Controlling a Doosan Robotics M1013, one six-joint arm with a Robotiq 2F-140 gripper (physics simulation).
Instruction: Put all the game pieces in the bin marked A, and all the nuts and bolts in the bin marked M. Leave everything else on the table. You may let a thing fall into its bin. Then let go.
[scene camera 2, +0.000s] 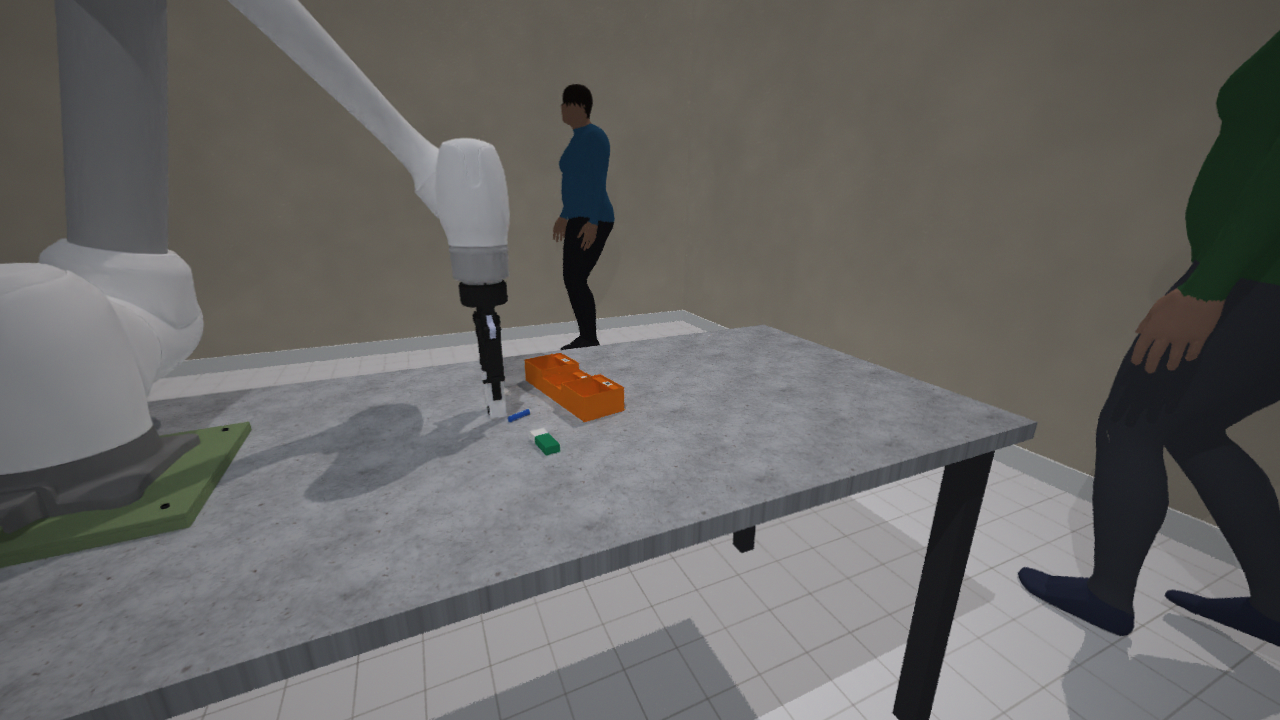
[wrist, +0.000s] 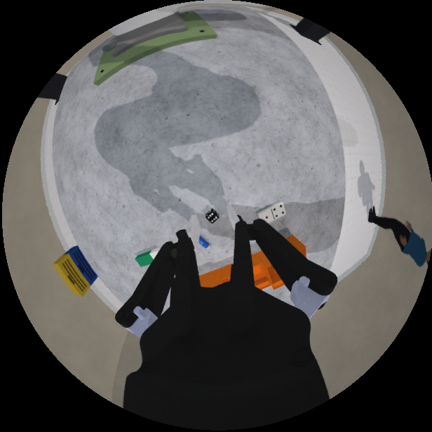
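Where they show: gripper, fingertip midpoint: (scene camera 2: 495, 410); arm's base at its link origin: (scene camera 2: 83, 482).
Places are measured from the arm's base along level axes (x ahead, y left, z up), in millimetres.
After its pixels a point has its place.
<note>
My gripper (scene camera 2: 494, 409) {x 516, y 80, z -8 mm} (wrist: 212, 217) points down low over the table, partly open and holding nothing. A black die with white pips (wrist: 212, 216) lies between its fingertips in the wrist view; in the scene view the fingers hide it. A white domino with black pips (wrist: 271, 212) lies to the right of the fingers in the wrist view. The orange three-part bin (scene camera 2: 592, 407) {x 674, y -1, z 8 mm} (wrist: 214, 279) stands close by; its labels are too small to read in the scene view, and the fingers cover much of it in the wrist view. No nut or bolt can be made out.
A small blue cylinder (scene camera 2: 519, 415) {x 553, y 42, z -8 mm} (wrist: 204, 242) lies between the die and the bin. A green and white block (scene camera 2: 546, 444) {x 580, y -90, z -2 mm} (wrist: 144, 259) lies farther out. The robot's green base plate (scene camera 2: 210, 465) {x 135, y -9, z 3 mm} (wrist: 205, 31) is at the table's other end. Two people stand beyond the table.
</note>
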